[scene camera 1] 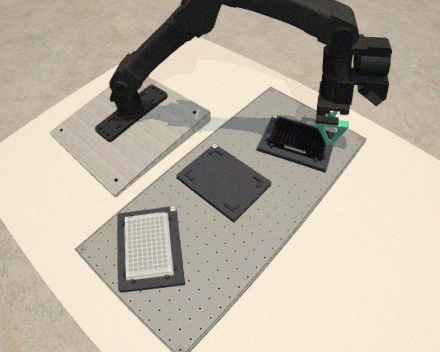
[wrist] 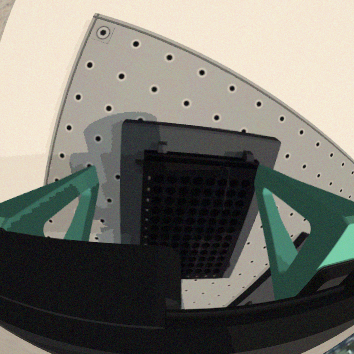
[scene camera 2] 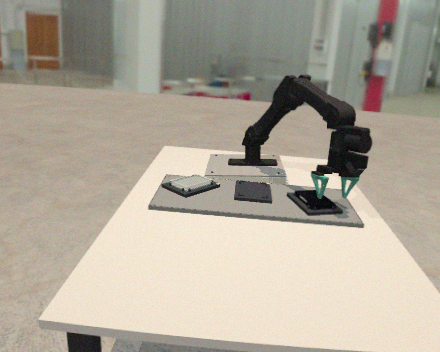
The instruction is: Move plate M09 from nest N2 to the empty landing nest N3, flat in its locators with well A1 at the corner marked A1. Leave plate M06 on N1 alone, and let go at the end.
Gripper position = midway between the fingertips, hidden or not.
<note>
My gripper (scene camera 1: 330, 131) is open and holds nothing. Also in view: a black well plate (scene camera 1: 291, 136). I also see a clear well plate (scene camera 1: 148, 254) and a dark nest (scene camera 1: 229, 185).
The black well plate is seen too in the wrist view (wrist: 196, 204). My gripper also shows in the wrist view (wrist: 176, 173) and in scene camera 2 (scene camera 2: 332, 198). The dark nest also shows in the wrist view (wrist: 261, 290) and in scene camera 2 (scene camera 2: 250, 191). The wrist view does not show the clear well plate, which is hidden by my gripper.
</note>
